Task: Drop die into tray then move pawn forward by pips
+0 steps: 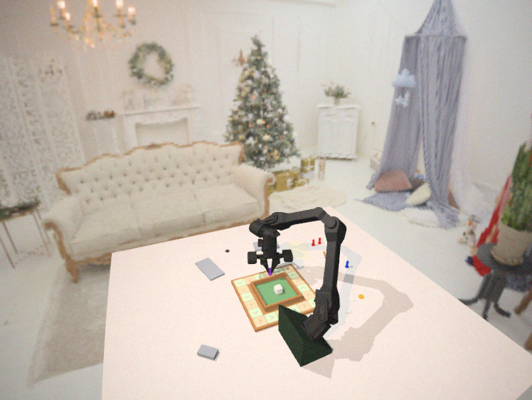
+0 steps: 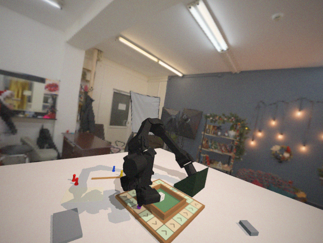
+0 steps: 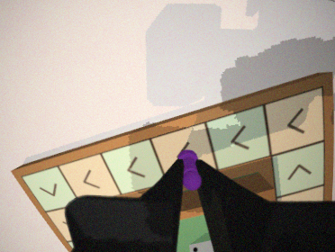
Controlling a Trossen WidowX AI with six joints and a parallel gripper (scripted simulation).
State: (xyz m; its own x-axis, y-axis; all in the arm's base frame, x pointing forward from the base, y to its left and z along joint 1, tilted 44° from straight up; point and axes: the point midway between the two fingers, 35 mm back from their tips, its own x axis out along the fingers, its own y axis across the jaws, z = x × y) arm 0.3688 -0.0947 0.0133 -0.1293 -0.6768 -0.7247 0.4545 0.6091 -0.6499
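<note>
My gripper tip is 110 mm past the white die and 30 mm to the right of it. Also, from my gripper tip: green dice tray 110 mm behind, 40 mm to the left, 20 mm below; then paper sheet 100 mm ahead, 220 mm to the right, 20 mm below; then purple pawn 10 mm above.
</note>
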